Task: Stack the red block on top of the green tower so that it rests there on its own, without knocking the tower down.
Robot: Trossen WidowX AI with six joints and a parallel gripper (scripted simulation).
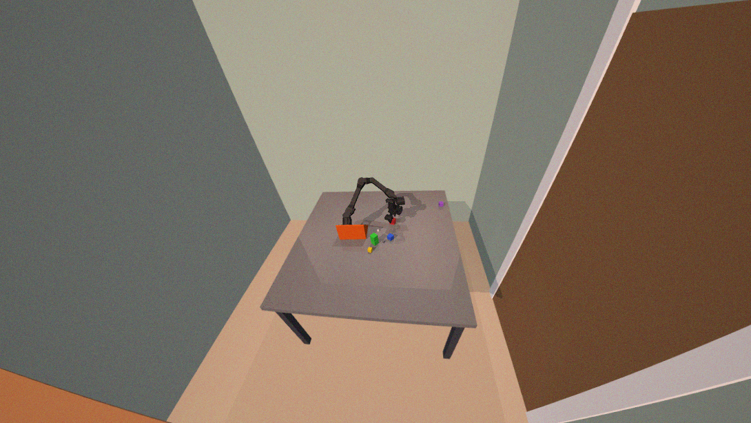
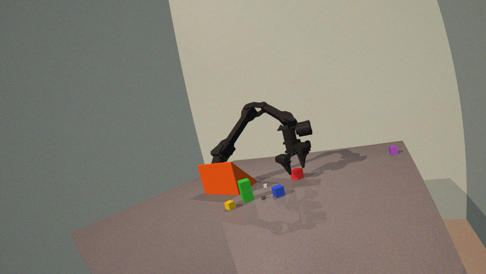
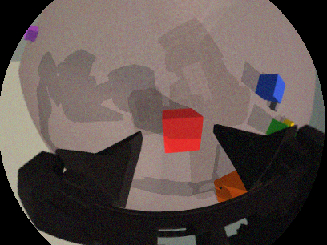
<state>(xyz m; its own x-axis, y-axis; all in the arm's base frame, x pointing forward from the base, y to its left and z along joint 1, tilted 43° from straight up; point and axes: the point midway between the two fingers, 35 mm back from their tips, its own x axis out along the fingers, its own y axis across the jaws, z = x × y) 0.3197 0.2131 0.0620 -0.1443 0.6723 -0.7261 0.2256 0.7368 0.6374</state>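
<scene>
My gripper tip is 1 cm above the red block. The rest, counted from my gripper tip: tiny dark cube (23 cm to the right, 3 cm behind, 2 cm below); then tiny white cube (12 cm to the right, 10 cm behind, 2 cm below); then blue block (19 cm to the right, 1 cm below, 1 cm ahead).
</scene>
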